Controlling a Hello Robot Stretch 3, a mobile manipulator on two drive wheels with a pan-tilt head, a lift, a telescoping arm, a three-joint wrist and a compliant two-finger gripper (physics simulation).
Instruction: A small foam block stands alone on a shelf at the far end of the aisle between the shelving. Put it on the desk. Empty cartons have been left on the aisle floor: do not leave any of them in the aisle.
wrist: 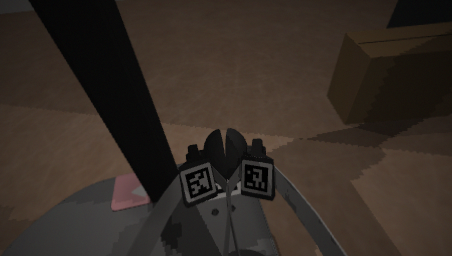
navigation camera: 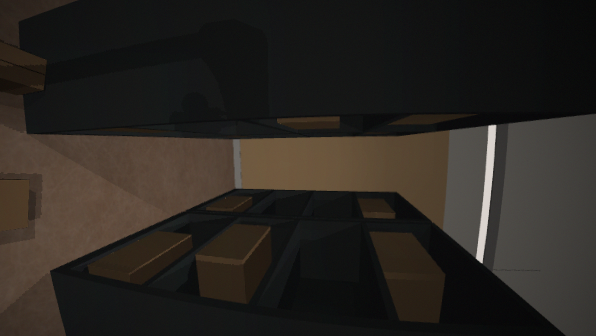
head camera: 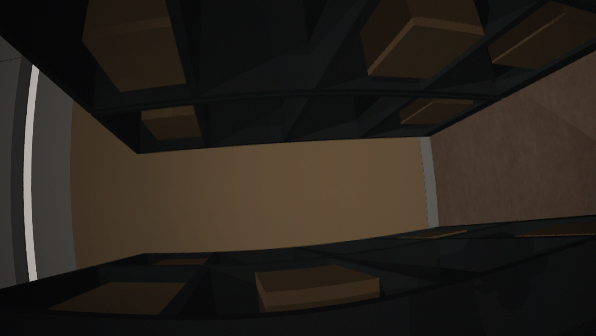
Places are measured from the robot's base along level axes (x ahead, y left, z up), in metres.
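Pixels of known places: gripper, between the fingertips: [wrist: 226, 147].
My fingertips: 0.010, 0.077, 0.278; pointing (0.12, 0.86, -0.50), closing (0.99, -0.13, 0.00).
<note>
Ahead of a thing's pixels: the offset from my fingertips to its middle, as dx, dy, dz. "*": to the spot under its first point.
My gripper [wrist: 226, 147] is shut, with its fingertips together and no object between them, above my base in the wrist view. A brown carton {+0.459, +0.275, -0.188} [wrist: 405, 82] stands on the floor at the right of that view, apart from the gripper. The navigation camera, turned sideways, shows one carton {* +0.473, -0.220, -0.158} [navigation camera: 14, 204] on the floor at the left edge. Another carton [navigation camera: 22, 72] is above it in the picture, by the end of a dark shelving unit [navigation camera: 350, 60]. I cannot tell which of these the wrist view shows. The foam block and the desk do not show in these views.
A second dark shelving unit [head camera: 350, 93] [navigation camera: 110, 312] faces the first across the aisle, with brown boxes in its compartments. A tan wall [head camera: 250, 195] [navigation camera: 345, 162] closes the far end. My black mast [wrist: 100, 90] and grey base [wrist: 75, 227] show in the wrist view.
</note>
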